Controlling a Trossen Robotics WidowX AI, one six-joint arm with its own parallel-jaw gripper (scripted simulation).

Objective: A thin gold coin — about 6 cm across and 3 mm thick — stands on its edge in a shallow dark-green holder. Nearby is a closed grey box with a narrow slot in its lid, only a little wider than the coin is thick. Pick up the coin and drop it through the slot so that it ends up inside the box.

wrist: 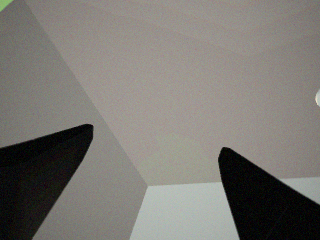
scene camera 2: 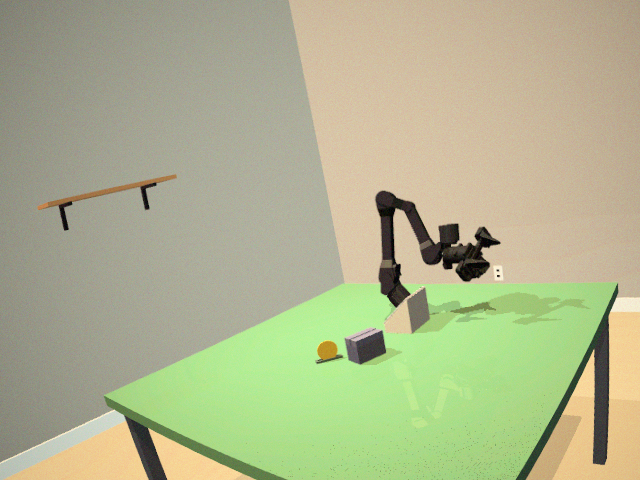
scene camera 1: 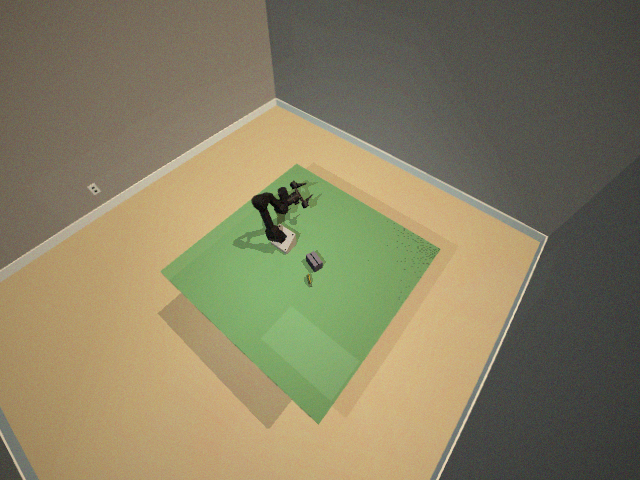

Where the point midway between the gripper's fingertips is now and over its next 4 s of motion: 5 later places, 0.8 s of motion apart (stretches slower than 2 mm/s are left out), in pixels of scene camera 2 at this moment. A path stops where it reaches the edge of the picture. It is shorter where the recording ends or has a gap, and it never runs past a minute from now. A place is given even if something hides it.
My gripper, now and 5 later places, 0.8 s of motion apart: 494, 252; 445, 286; 340, 323; 324, 335; 325, 346; 328, 356
